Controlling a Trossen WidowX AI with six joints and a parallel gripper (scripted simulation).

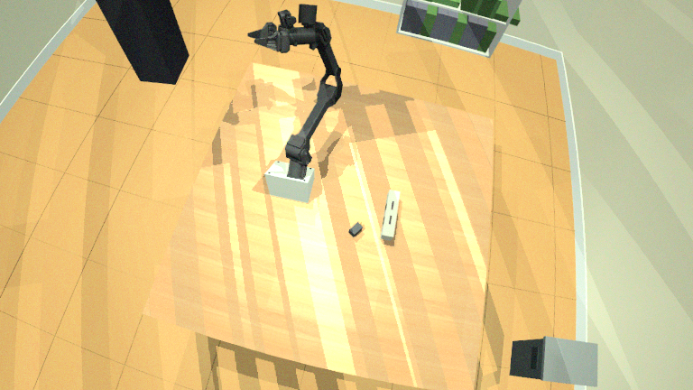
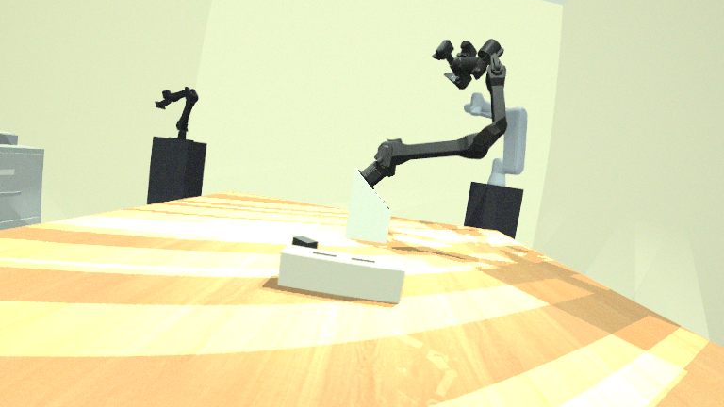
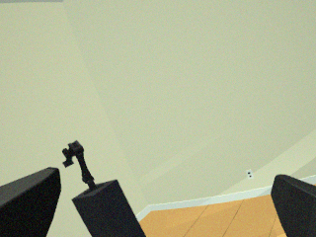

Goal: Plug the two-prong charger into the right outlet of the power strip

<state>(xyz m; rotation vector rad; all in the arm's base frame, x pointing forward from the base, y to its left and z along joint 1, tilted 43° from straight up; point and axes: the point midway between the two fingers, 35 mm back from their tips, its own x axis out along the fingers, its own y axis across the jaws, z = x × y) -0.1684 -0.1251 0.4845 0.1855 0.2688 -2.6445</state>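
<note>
The two-prong charger lies 44 cm ahead of my gripper tip, 34 cm to the right of it and 61 cm below it.
</note>
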